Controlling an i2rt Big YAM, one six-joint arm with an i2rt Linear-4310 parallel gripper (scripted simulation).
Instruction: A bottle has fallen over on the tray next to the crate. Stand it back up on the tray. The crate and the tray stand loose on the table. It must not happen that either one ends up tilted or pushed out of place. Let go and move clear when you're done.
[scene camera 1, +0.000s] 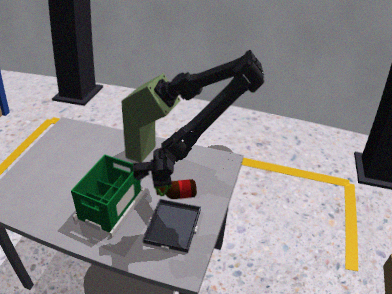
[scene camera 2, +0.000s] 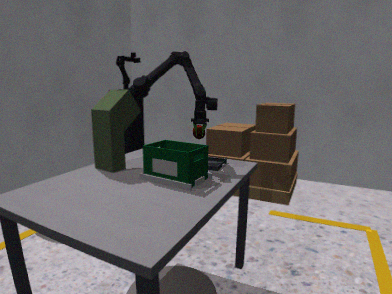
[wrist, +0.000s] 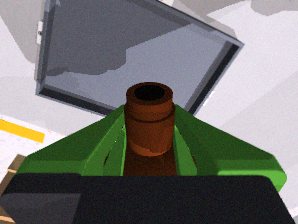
Note:
In view: my gripper (wrist: 149, 112), a brown bottle (wrist: 149, 112), a green crate (scene camera 1: 95, 184) and a dark grey tray (scene camera 1: 172, 224).
The green crate is seen too in scene camera 2 (scene camera 2: 185, 162). The dark grey tray shows as well in the wrist view (wrist: 88, 62). The wrist view does not show the green crate: it is out of frame.

